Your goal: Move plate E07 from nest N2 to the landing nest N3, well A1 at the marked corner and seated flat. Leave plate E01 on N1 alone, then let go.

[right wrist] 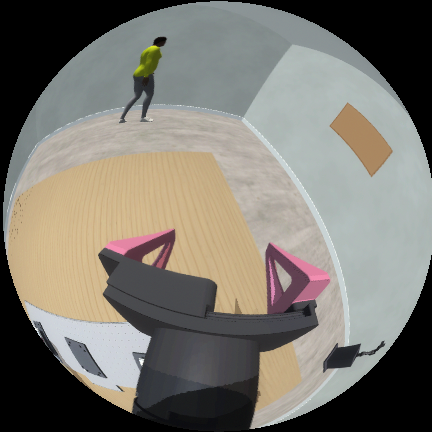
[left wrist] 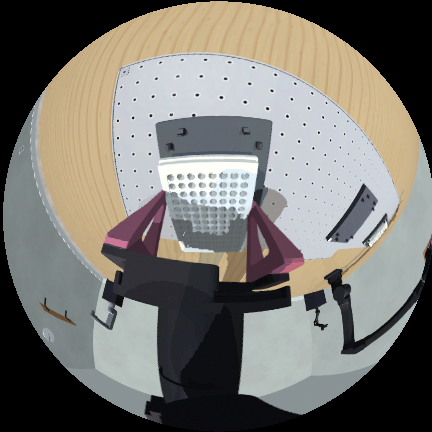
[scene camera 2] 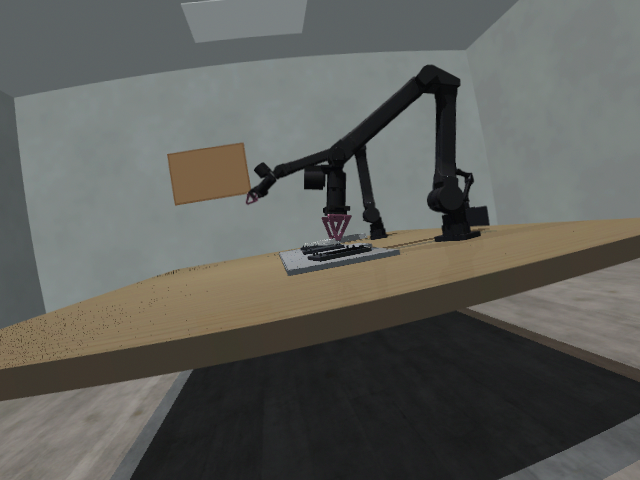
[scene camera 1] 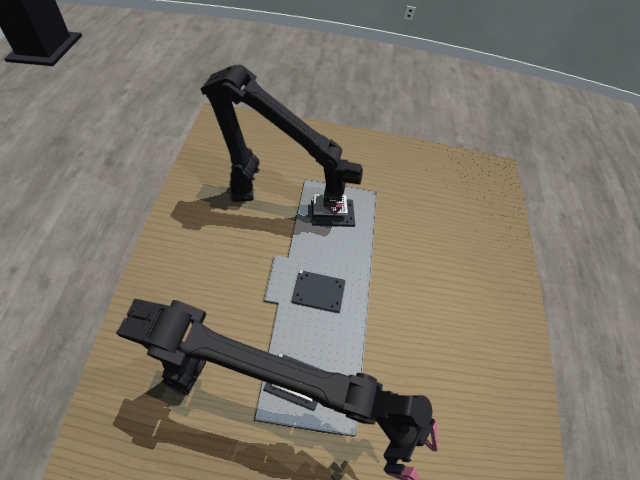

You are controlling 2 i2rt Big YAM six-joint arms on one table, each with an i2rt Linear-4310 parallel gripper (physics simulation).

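Observation:
My left gripper (scene camera 1: 333,206) (scene camera 2: 336,229) (left wrist: 208,198) is shut on the white well plate E07 (scene camera 1: 345,208) (left wrist: 209,181), gripping its two long sides. It holds the plate a little above the dark nest (scene camera 1: 348,221) (left wrist: 213,135) at the far end of the grey perforated baseplate (scene camera 1: 337,259) (left wrist: 322,141). An empty dark nest (scene camera 1: 318,290) (left wrist: 351,220) lies at the middle of the baseplate. Plate E01 (scene camera 1: 292,392) (left wrist: 375,235) sits on the near nest, mostly hidden under my right arm in scene camera 1. My right gripper (scene camera 1: 419,458) (scene camera 2: 251,198) (right wrist: 220,241) is open and empty, off the baseplate over the wooden table.
The wooden table (scene camera 1: 461,286) (scene camera 2: 223,295) carries both arm bases. My right arm (scene camera 1: 270,364) lies across the near end of the baseplate. A person in a yellow shirt (right wrist: 146,76) walks on the floor far behind the table.

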